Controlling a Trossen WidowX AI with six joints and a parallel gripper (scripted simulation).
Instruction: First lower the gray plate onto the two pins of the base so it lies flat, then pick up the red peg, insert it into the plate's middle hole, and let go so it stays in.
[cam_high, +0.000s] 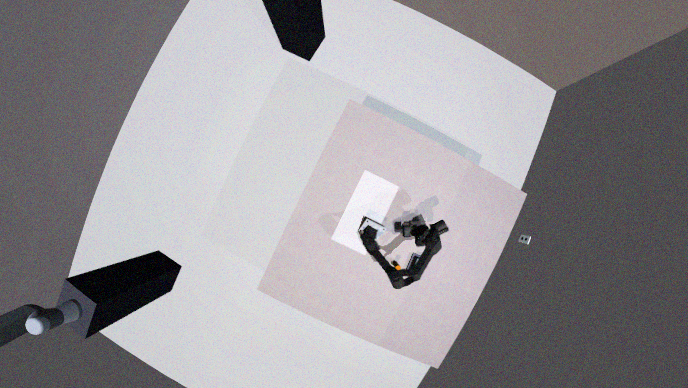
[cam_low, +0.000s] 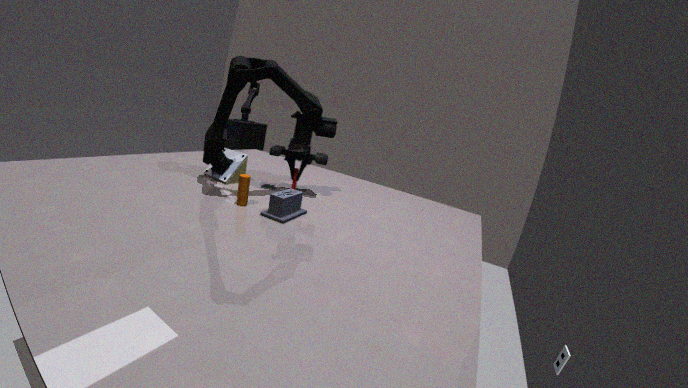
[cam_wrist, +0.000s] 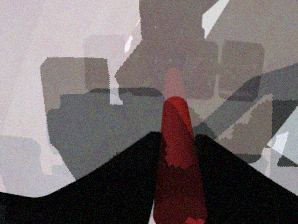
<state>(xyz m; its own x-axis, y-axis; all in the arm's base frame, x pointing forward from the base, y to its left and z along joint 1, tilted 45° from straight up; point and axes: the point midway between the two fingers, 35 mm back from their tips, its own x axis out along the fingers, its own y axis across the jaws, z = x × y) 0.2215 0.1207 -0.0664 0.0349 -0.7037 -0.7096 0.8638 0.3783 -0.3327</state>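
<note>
Now: gripper tip 120 mm short of the gray plate and 190 mm to the left of it. Round my gripper tip: orange cylinder (10 mm ahead, 240 mm to the right); then red peg (right at my gripper tip); then base (120 mm ahead, 190 mm to the right, 30 mm below).
</note>
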